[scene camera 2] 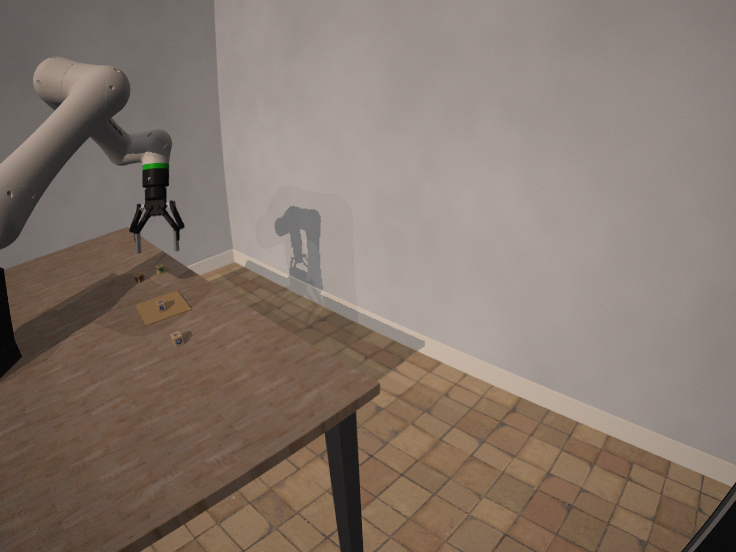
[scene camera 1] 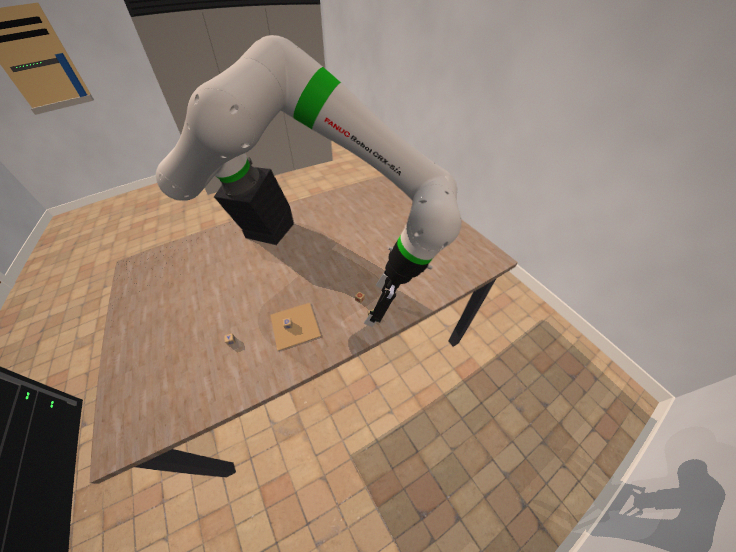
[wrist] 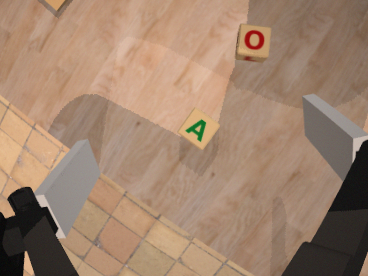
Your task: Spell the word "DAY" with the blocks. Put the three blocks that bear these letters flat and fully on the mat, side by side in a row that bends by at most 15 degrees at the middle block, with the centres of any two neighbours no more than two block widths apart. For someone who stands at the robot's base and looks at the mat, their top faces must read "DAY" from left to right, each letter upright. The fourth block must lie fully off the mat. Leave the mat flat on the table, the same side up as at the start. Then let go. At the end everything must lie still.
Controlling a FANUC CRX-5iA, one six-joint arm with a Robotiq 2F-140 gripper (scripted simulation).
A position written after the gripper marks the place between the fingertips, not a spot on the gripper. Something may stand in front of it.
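Gripper (scene camera 2: 157, 252) (scene camera 1: 374, 304) (wrist: 195, 137). Tan mat (scene camera 1: 305, 328) (scene camera 2: 175, 304). O block (wrist: 253, 41).
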